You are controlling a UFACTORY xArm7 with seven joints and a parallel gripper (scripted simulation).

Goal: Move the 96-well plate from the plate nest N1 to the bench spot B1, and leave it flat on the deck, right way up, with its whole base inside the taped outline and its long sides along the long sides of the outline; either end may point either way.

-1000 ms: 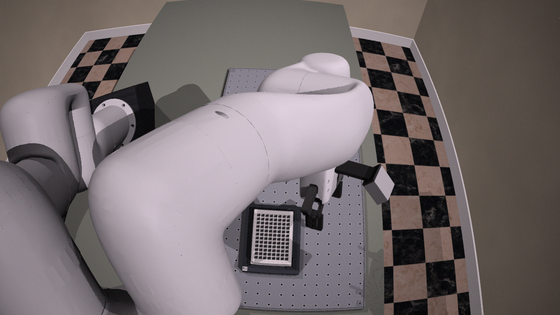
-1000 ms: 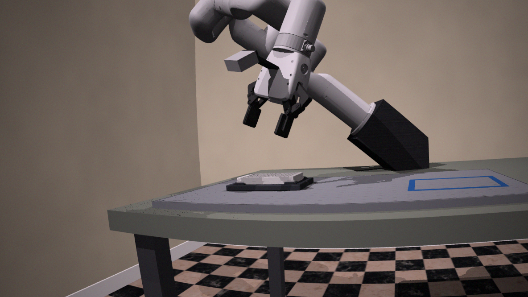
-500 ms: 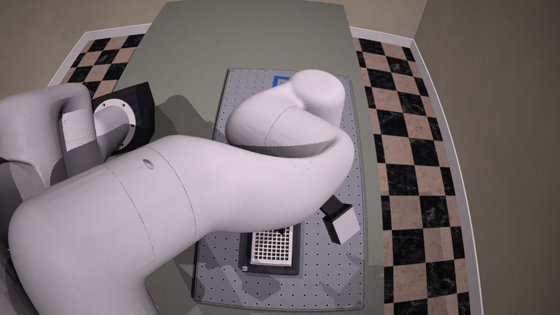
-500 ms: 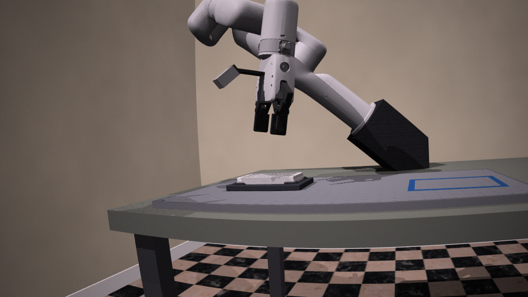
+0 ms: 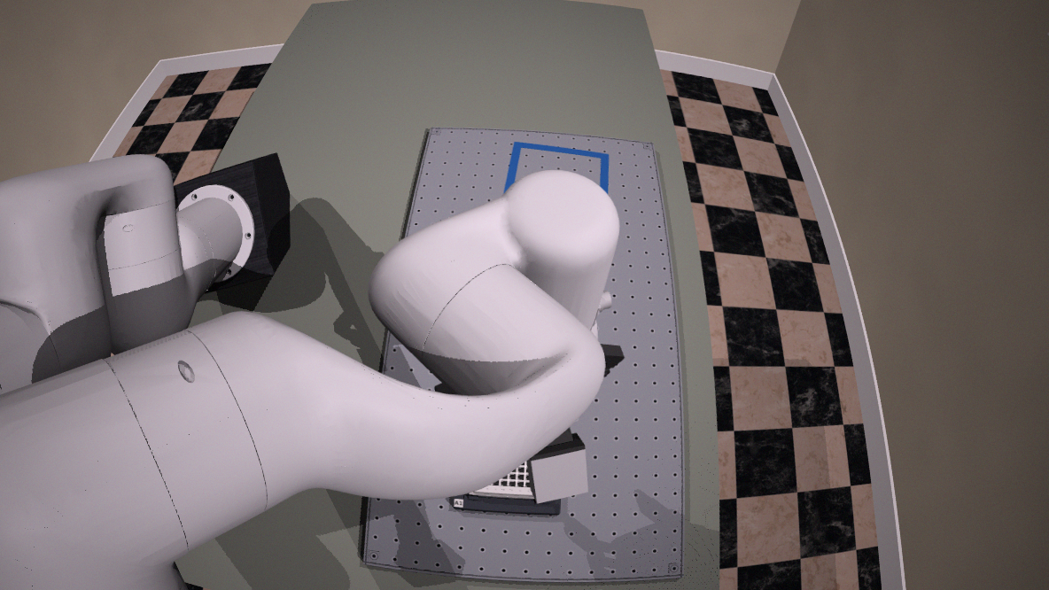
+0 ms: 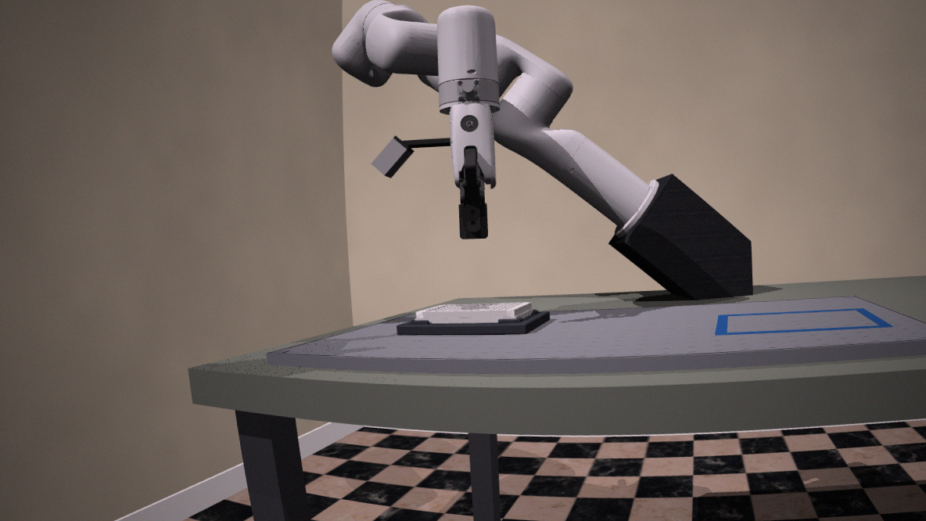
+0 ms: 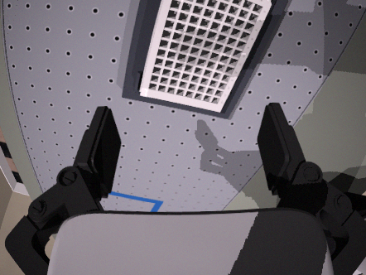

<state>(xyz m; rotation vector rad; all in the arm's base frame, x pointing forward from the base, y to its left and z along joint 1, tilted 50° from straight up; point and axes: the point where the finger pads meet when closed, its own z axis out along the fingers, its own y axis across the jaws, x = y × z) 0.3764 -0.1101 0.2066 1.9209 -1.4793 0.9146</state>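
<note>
Now: hand 100 mm above the white 96-well plate, 10 mm to the left of it and 10 mm past it. From my hand the other things lie so: dark plate nest: 120 mm below, 10 mm to the right, 10 mm behind.
</note>
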